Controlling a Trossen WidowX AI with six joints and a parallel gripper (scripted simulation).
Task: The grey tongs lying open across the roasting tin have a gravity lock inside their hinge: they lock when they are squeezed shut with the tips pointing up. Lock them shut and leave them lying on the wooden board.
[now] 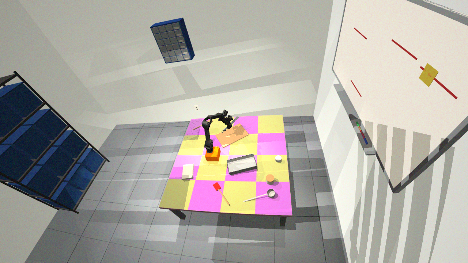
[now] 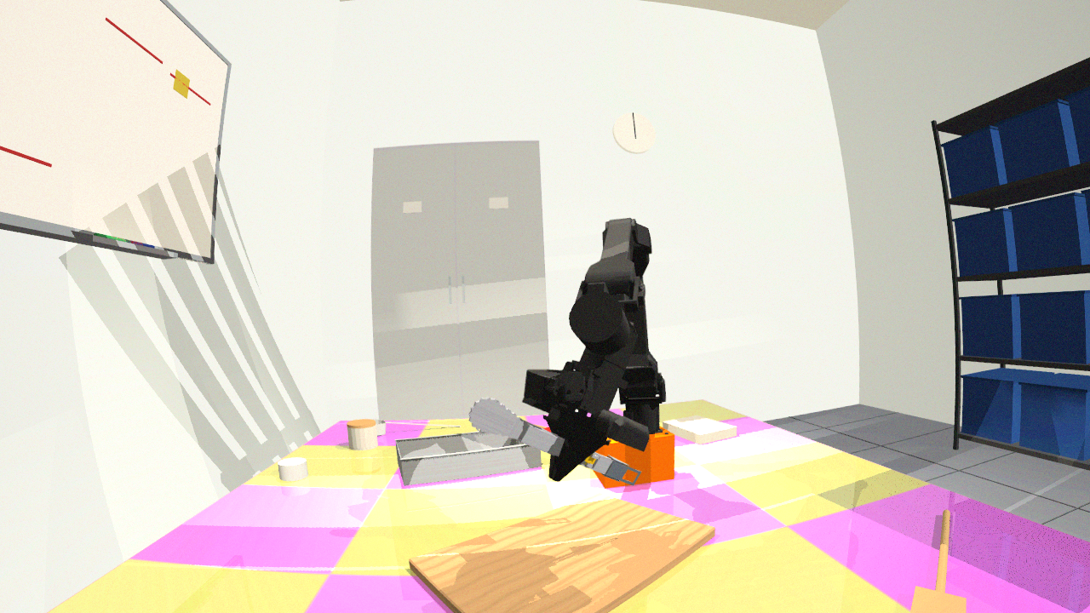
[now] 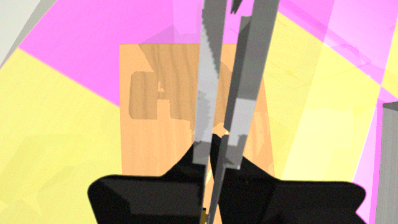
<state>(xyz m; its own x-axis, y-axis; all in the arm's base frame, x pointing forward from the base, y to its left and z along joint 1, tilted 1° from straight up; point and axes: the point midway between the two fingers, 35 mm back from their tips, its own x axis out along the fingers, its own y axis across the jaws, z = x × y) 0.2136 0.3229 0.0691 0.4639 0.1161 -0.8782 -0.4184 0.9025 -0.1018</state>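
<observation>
Right now the wooden board is 20 mm behind my gripper tip, 30 mm to the right of it and 120 mm below it. From my gripper tip the other things lie so: white block: 470 mm behind, 550 mm to the right, 120 mm below; grey roasting tin: 130 mm ahead, 470 mm to the right, 100 mm below; small white cylinder: 520 mm ahead, 410 mm to the right, 110 mm below.
</observation>
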